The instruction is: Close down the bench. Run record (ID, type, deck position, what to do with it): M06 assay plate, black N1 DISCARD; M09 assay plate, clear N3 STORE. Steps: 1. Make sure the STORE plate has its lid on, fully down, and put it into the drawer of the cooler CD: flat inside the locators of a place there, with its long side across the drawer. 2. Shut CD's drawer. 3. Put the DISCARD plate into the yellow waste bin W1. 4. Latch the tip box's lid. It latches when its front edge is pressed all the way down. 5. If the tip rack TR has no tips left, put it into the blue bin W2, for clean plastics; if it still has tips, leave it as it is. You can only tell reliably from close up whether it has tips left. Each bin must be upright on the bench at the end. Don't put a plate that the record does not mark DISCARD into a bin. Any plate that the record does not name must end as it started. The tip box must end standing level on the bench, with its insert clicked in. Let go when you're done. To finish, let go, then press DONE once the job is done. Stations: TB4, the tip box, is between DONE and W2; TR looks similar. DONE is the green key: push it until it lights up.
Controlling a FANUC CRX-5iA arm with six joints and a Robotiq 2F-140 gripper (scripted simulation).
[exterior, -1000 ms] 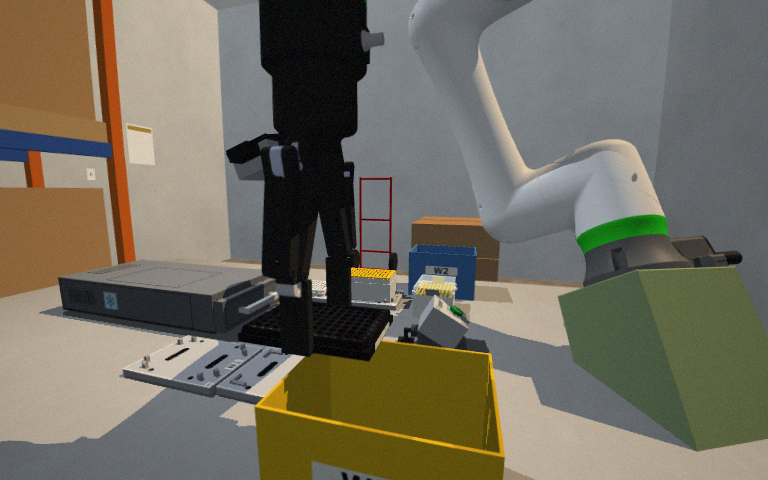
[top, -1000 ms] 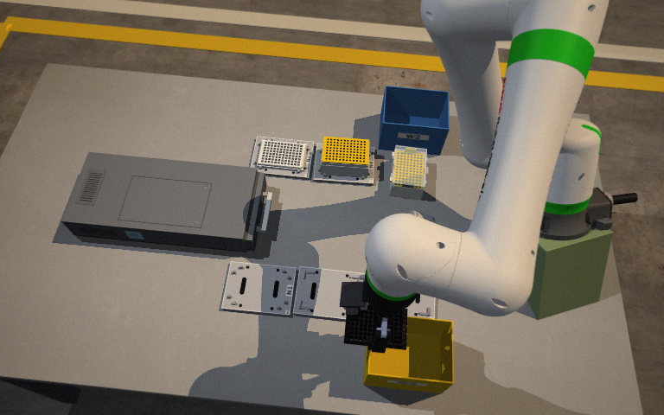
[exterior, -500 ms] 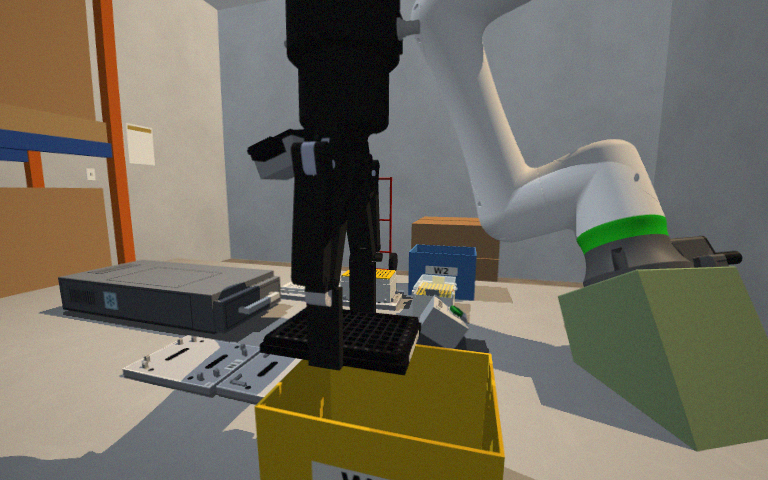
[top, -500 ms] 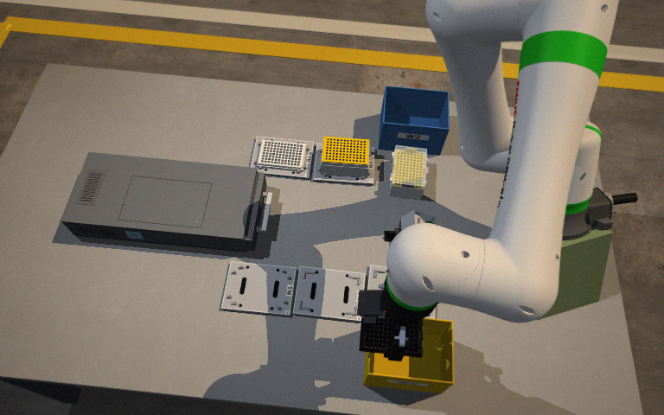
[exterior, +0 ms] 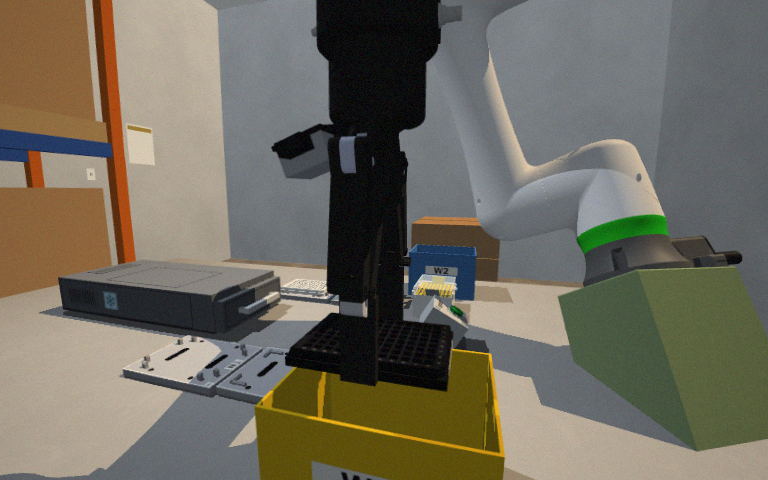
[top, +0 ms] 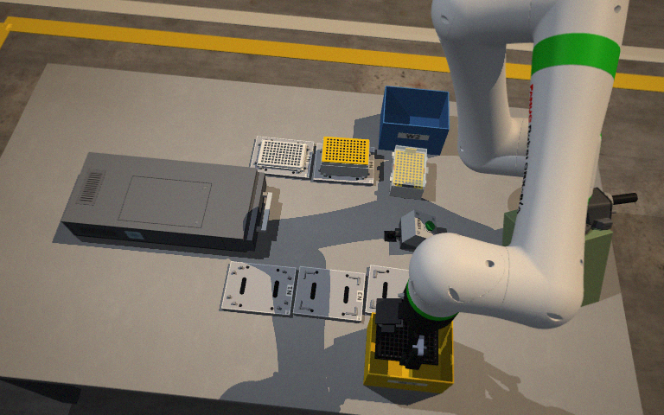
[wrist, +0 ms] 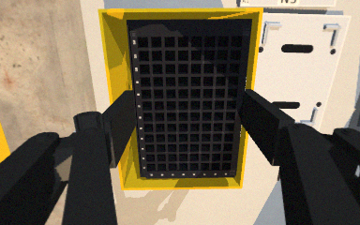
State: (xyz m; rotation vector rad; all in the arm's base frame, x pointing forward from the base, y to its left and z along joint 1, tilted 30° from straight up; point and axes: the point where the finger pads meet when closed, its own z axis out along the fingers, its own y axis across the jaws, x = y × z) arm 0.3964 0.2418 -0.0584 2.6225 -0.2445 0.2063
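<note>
Right now the yellow bin W1 is 13 cm below my hand, 1 cm to the left of it and 1 cm behind it. From my hand the other things lie so: black assay plate (2 cm below); then green DONE key (29 cm to the right, 12 cm behind, 10 cm below); then tip rack TR (54 cm to the right, 11 cm below, 5 cm ahead).
</note>
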